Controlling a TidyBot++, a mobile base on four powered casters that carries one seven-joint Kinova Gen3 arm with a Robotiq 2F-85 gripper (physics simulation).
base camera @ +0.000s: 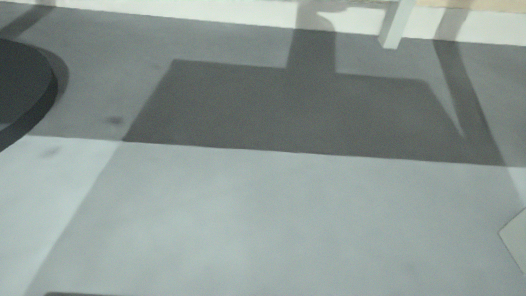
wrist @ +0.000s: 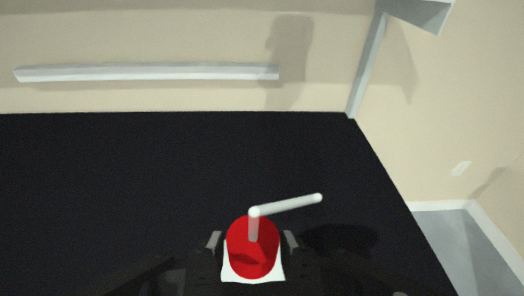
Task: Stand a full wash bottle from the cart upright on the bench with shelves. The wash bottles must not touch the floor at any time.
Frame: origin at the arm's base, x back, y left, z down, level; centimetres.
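Seen in the pictures: gripper, fingertip midpoint: (wrist: 252,244).
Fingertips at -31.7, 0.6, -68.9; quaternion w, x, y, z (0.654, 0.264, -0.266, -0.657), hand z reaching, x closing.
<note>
A point is followed by its place in that frame, as x, y, z.
A wash bottle (wrist: 252,260) @(-29.5, 0.6, -71.7) with a red cap, a bent white spout and a white body shows at the bottom middle of the wrist view. My gripper (wrist: 252,244) @(-31.7, 0.6, -68.9) is shut on it, one finger on each side, and holds it about upright over the black top of the bench with shelves (wrist: 150,175). The spout points to the right. The bottle's underside is hidden, so I cannot tell whether it touches the bench top. The cart is not recognizable in either view.
A pale rail (wrist: 145,72) @(-95.9, 36.0, -54.1) runs behind the bench top; a shelf post (wrist: 367,65) @(-96.5, -37.4, -58.0) stands at its back right corner. The bench's right edge drops to grey floor. In the base view, a round dark base (base camera: 22,85) lies left, a pale leg (base camera: 395,30) @(-92.5, -34.1, 34.4) stands at the back.
</note>
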